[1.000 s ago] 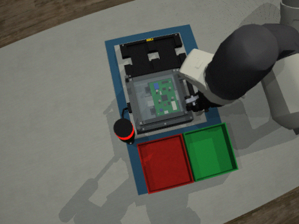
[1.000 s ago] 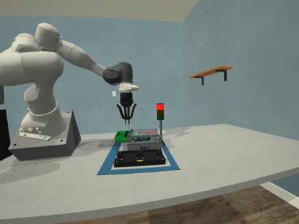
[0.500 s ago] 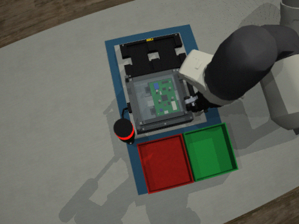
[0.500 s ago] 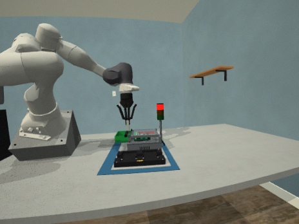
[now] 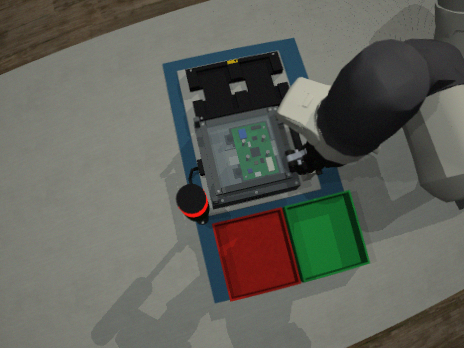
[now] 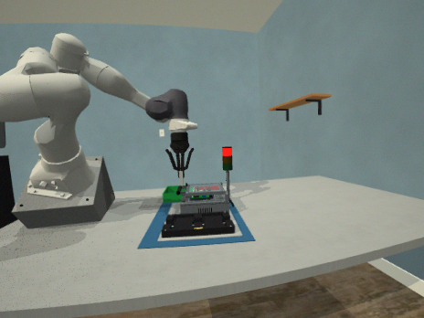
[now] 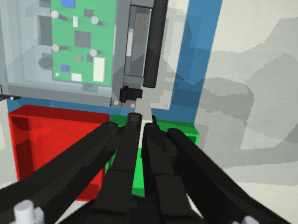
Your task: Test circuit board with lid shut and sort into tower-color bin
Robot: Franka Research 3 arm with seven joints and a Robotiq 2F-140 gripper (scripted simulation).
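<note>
My gripper is now 4 cm above the latch hook, 2 cm to the left of it and 1 cm short of it. Round my hand: clear lid 8 cm to the right, 7 cm ahead, 4 cm below; green circuit board 8 cm to the right, 7 cm ahead, 6 cm below; tester plate 8 cm to the right, 7 cm ahead, 6 cm below.
</note>
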